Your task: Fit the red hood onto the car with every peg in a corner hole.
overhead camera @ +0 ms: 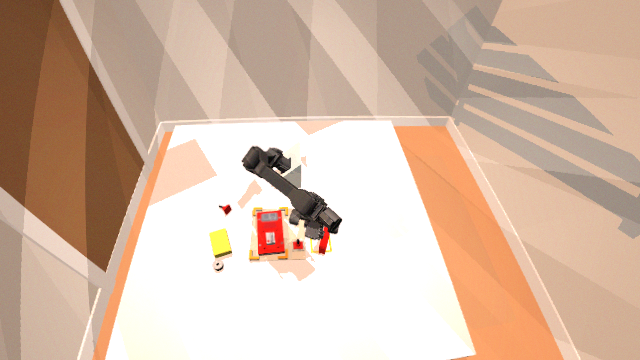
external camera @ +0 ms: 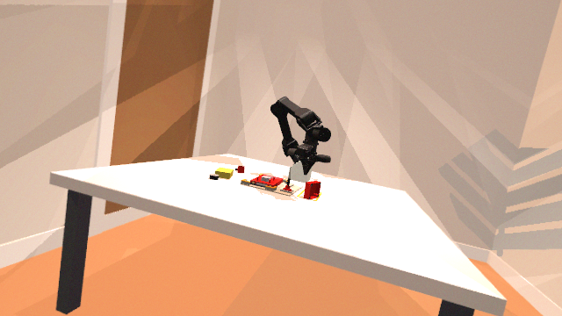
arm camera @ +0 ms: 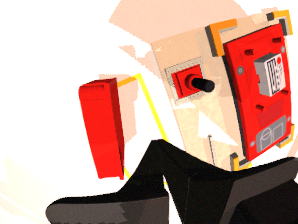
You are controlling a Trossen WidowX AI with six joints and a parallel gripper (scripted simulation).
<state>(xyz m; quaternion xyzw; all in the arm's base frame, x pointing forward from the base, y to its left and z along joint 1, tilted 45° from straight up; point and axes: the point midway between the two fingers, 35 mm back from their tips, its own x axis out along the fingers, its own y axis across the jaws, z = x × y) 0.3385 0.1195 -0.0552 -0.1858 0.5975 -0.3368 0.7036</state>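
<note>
My gripper tip is now 60 mm above the red hood, 40 mm to the right of it and 10 mm short of it. Also, from my gripper tip: yellow block: 380 mm to the right, 80 mm below, 10 mm ahead.
</note>
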